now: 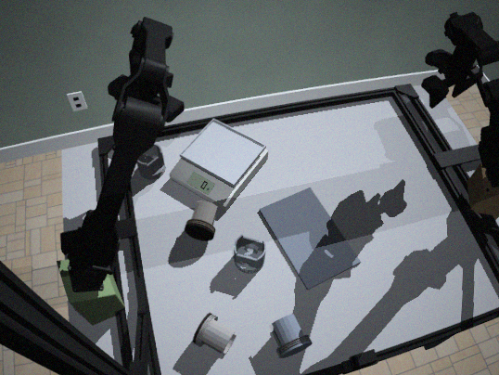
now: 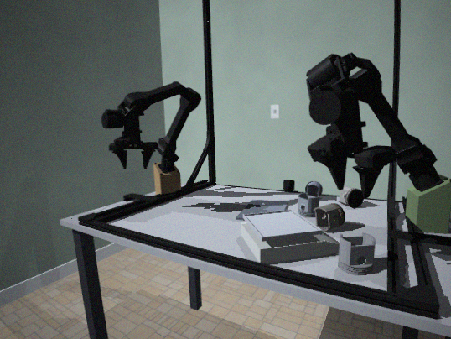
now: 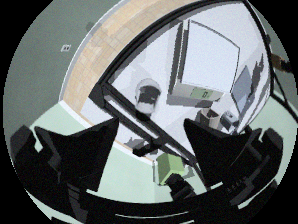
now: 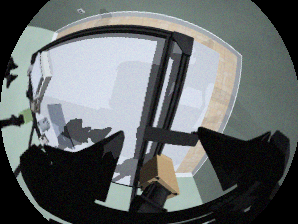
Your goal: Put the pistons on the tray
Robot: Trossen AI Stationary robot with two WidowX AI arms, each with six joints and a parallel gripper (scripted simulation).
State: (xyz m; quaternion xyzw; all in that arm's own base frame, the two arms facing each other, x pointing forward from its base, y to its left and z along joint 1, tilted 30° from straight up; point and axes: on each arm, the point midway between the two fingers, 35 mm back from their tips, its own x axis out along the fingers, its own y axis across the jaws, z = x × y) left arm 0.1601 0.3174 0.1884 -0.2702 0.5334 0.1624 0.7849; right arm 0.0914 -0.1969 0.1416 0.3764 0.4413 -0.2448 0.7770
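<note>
My left hand is 50 mm past the white scale, 170 mm to the left of it and 150 mm above it. The rest, counted from my left hand: flat steel tray 310 mm behind, 320 mm to the right, 200 mm below.
</note>
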